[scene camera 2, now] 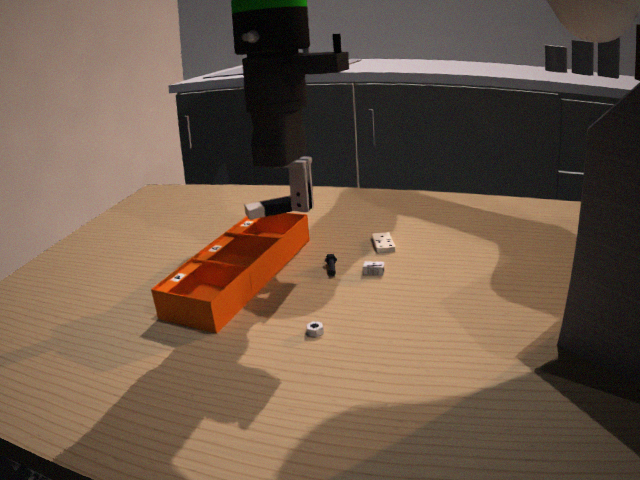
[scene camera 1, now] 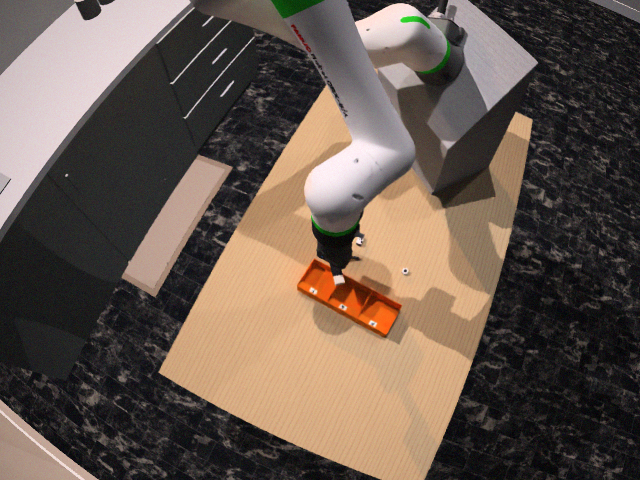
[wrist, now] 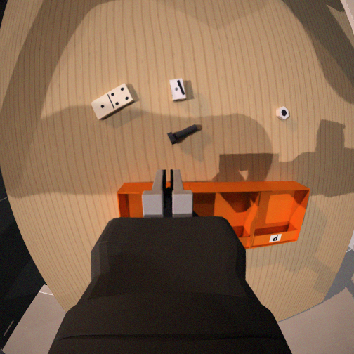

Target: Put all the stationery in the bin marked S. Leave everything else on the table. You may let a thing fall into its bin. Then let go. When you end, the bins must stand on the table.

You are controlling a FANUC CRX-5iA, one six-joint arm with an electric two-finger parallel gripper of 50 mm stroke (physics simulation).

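Pixels of known places: gripper, fingertip midpoint: (scene camera 2: pixel 302 209); arm's base, link origin: (scene camera 1: pixel 438 60).
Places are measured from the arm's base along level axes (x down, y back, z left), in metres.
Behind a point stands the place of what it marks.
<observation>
The orange three-part bin (scene camera 1: pixel 385 328) @(y -0.640, x 0.290, z 0.064 m) (scene camera 2: pixel 232 304) @(y -0.565, x 0.310, z 0.047 m) (wrist: pixel 305 210) stands upright on the table; its small labels are hard to read. My gripper (scene camera 2: pixel 302 207) @(y -0.516, x 0.254, z -0.100 m) (wrist: pixel 167 180) is low over the end compartment that is farthest in scene camera 2. It is shut on what looks like an eraser (scene camera 1: pixel 338 279) @(y -0.574, x 0.243, z -0.082 m) (scene camera 2: pixel 276 206) @(y -0.546, x 0.245, z -0.085 m), with a black sleeve and a white end, sticking out sideways above the bin rim. The wrist view mostly hides this eraser behind the fingers. A white sharpener (scene camera 1: pixel 360 240) @(y -0.428, x 0.313, z -0.070 m) (scene camera 2: pixel 373 268) @(y -0.424, x 0.316, z -0.065 m) (wrist: pixel 177 90) lies on the table (scene camera 1: pixel 289 372) @(y -0.817, x 0.324, z -0.120 m), apart from the bin.
A black bolt (scene camera 1: pixel 355 258) @(y -0.479, x 0.317, z -0.066 m) (scene camera 2: pixel 330 264) @(y -0.479, x 0.316, z -0.072 m) (wrist: pixel 184 134) lies beside the bin. A white domino (scene camera 2: pixel 383 242) @(y -0.420, x 0.318, z -0.146 m) (wrist: pixel 112 101) lies near the sharpener. A white hex nut (scene camera 1: pixel 405 271) @(y -0.471, x 0.316, z 0.069 m) (scene camera 2: pixel 314 329) @(y -0.468, x 0.316, z 0.074 m) (wrist: pixel 283 113) lies off the bin's other end. The robot's grey pedestal (scene camera 1: pixel 465 139) @(y -0.173, x 0.088, z 0.119 m) stands at the back.
</observation>
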